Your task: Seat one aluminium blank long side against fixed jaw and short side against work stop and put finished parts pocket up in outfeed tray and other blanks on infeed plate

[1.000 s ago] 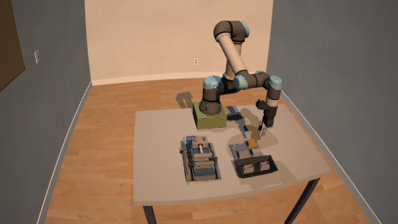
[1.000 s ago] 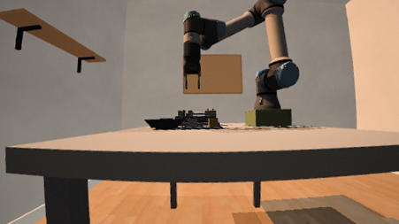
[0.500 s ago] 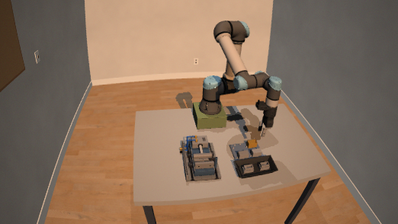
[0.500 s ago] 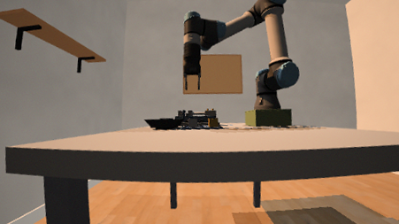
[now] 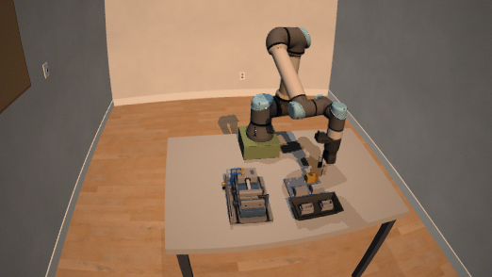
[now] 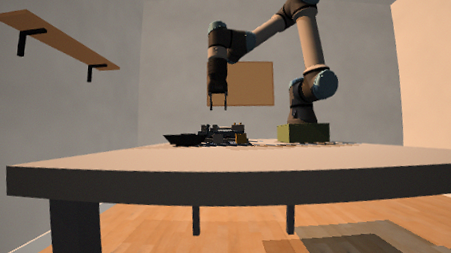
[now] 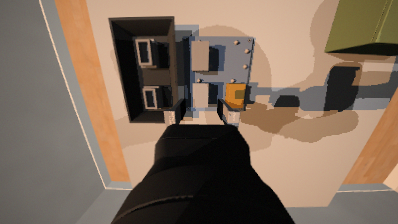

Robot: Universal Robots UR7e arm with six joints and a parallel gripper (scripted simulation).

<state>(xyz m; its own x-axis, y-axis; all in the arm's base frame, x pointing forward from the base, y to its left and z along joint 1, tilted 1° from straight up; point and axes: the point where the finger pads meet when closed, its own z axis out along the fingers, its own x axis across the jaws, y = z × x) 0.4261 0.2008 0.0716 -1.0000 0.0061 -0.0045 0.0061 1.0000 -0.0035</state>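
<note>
The brass blank is 90 mm behind my hand and 130 mm below it. From my hand the other things lie so: vise 340 mm to the right, 120 mm below.
</note>
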